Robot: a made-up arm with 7 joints.
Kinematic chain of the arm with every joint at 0, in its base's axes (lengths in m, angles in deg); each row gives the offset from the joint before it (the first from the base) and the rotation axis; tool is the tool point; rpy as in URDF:
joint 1: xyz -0.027 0.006 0.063 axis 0 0.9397 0.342
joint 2: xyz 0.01 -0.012 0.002 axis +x
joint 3: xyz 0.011 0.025 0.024 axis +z
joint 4: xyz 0 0.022 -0.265 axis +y
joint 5: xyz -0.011 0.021 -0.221 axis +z
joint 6: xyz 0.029 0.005 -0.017 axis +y
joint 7: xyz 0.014 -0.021 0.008 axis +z
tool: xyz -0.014 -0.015 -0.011 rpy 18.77 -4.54 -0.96
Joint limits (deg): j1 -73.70..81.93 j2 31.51..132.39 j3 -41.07..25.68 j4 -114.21..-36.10 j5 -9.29..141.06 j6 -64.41..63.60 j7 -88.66..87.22
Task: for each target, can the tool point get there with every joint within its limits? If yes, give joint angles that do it. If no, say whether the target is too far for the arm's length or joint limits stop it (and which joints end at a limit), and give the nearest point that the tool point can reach.
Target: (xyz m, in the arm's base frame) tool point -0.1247 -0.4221 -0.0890
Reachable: no: joint limits stop it (at a limit: joint 1, joint 2, joint 3, joint 4, joint 5) | nearest point -0.1260 -0.0221 -0.1624 | short by 0.407 m
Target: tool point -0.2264 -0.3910 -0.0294
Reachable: no: joint limits stop it (at a limit: joint 1, joint 2, joint 3, joint 5) | nearest point -0.1351 -0.0188 -0.1558 | short by 0.404 m
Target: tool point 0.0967 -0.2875 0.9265
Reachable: no: too far | nearest point 0.0244 0.0184 0.4706 | short by 0.554 m
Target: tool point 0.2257 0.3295 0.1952
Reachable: yes | joints -35.20 67.97 11.36 -62.78 102.96 -37.76 -72.95
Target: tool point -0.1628 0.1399 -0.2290
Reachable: yes | joints 69.49 42.57 -26.47 -79.18 21.17 -0.85 56.04
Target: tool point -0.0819 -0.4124 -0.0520
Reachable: no: joint limits stop it (at a limit: joint 1, joint 2, joint 3, joint 4, joint 5) | nearest point -0.1235 -0.0210 -0.1577 | short by 0.408 m
